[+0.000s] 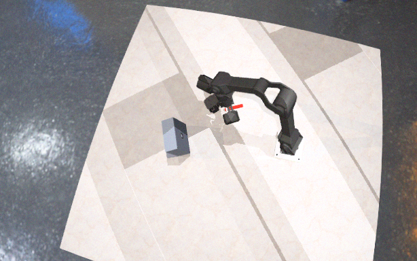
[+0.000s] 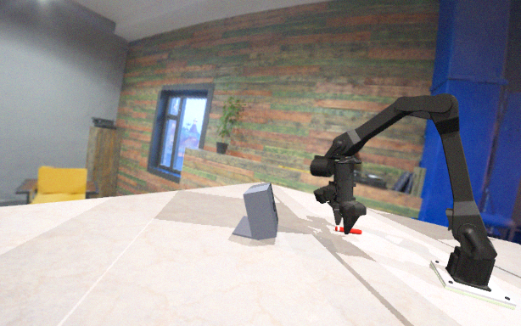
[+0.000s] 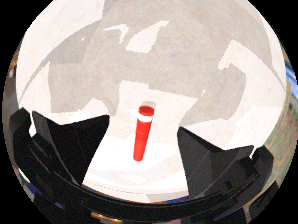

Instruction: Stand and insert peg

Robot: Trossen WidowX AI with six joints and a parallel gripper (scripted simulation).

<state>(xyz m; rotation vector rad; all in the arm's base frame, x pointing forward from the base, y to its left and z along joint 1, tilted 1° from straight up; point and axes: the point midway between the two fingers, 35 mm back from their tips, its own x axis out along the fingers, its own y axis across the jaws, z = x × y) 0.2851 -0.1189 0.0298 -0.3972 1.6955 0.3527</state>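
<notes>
Right now the red peg is right at my gripper tip. The rest, counted from my gripper tip: grey sloped panel: 180 mm ahead, 190 mm to the left, 50 mm above; panel foot: 210 mm ahead, 200 mm to the left.
</notes>
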